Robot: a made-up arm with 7 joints. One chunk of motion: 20 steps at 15 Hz.
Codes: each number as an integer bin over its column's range. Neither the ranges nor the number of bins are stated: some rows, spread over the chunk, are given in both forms.
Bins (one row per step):
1: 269 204 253 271 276 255 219
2: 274 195 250 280 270 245 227
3: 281 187 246 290 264 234 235
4: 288 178 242 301 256 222 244
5: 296 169 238 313 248 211 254
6: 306 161 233 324 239 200 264
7: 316 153 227 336 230 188 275
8: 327 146 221 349 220 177 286
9: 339 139 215 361 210 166 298
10: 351 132 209 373 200 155 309
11: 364 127 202 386 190 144 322
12: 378 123 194 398 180 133 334
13: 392 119 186 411 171 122 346
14: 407 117 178 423 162 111 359
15: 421 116 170 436 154 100 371
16: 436 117 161 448 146 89 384
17: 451 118 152 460 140 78 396
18: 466 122 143 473 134 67 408
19: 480 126 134 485 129 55 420
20: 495 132 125 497 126 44 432
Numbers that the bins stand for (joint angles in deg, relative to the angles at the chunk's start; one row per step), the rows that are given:
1: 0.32 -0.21 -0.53 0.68 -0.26 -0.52 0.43
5: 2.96 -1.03 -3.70 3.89 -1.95 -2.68 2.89
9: 7.17 -1.74 -8.56 7.55 -4.26 -4.88 5.99
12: 10.99 -2.11 -13.00 10.38 -6.08 -6.49 8.53
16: 16.66 -2.25 -19.97 14.19 -8.14 -8.65 12.05
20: 22.43 -1.90 -27.58 17.93 -9.36 -10.85 15.43
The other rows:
2: 0.81 -0.42 -1.16 1.37 -0.62 -1.01 0.99
3: 1.50 -0.61 -2.01 2.13 -0.98 -1.55 1.56
4: 2.18 -0.82 -2.85 2.97 -1.47 -2.14 2.19
6: 3.94 -1.22 -4.76 4.73 -2.50 -3.22 3.60
7: 4.92 -1.41 -6.02 5.64 -3.05 -3.80 4.37
8: 6.00 -1.57 -7.29 6.64 -3.65 -4.34 5.15
10: 8.34 -1.90 -9.83 8.47 -4.87 -5.42 6.77
11: 9.62 -2.02 -11.31 9.46 -5.47 -5.95 7.68
13: 12.36 -2.21 -14.69 11.37 -6.63 -7.03 9.38
14: 13.82 -2.25 -16.38 12.28 -7.17 -7.57 10.29
15: 15.19 -2.28 -18.07 13.28 -7.66 -8.11 11.14
17: 18.13 -2.23 -21.87 15.11 -8.51 -9.18 12.90
18: 19.60 -2.14 -23.78 16.10 -8.87 -9.72 13.74
19: 20.97 -2.04 -25.68 17.02 -9.17 -10.31 14.59

